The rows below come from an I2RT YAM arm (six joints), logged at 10 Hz.
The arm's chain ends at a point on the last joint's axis. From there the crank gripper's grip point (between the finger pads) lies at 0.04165 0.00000 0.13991 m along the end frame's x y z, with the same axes.
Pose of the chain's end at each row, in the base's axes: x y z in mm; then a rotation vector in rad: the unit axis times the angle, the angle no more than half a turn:
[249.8 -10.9 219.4 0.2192 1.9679 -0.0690]
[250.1 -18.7 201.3 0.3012 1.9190 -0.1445]
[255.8 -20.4 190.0 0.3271 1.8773 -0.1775]
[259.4 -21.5 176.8 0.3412 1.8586 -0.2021]
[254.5 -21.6 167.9 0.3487 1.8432 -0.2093]
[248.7 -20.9 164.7 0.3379 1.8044 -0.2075]
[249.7 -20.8 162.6 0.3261 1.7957 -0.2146]
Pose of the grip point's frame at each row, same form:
[360.6 -26.8 125.6 0.2192 1.9679 -0.0690]
[362.1 -47.0 112.0 0.3012 1.9190 -0.1445]
[369.7 -54.2 105.2 0.3271 1.8773 -0.1775]
[373.6 -59.0 94.0 0.3412 1.8586 -0.2021]
[369.5 -60.6 86.8 0.3487 1.8432 -0.2093]
[366.9 -60.1 88.5 0.3379 1.8044 -0.2075]
[368.6 -60.5 87.8 0.3261 1.7957 -0.2146]

